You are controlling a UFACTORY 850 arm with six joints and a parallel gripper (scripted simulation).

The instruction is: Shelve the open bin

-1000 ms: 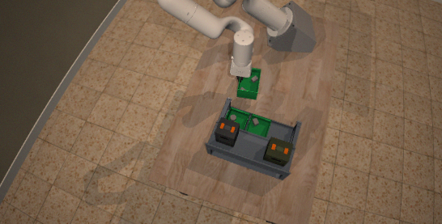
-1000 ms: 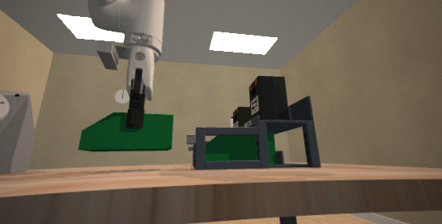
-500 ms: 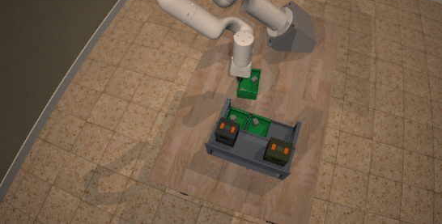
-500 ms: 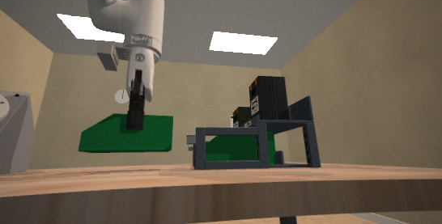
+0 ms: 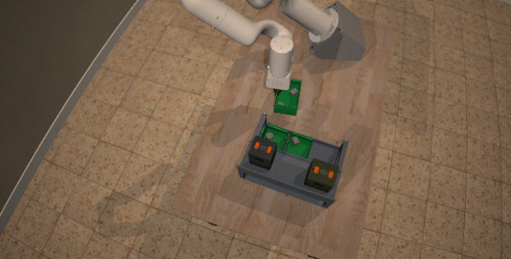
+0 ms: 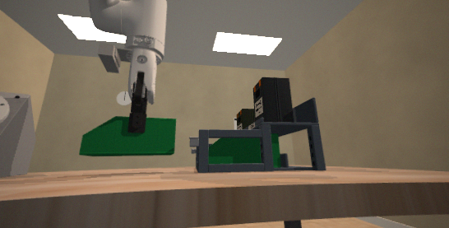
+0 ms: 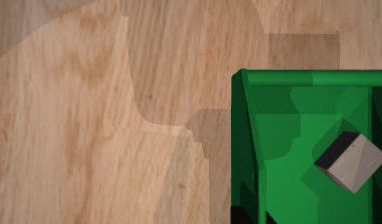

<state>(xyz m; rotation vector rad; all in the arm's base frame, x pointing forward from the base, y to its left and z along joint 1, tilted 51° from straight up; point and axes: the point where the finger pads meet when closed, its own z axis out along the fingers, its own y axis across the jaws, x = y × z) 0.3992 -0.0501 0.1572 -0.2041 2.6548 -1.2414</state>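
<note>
My gripper is now 5 cm to the right of the green bin, 2 cm above it and 1 cm past it. Round my hand: olive box (36 cm ahead, 24 cm to the left, 5 cm above); then grey shelf (27 cm ahead, 13 cm to the left, 3 cm below); then black box (32 cm ahead, 6 cm above, 1 cm to the left).
</note>
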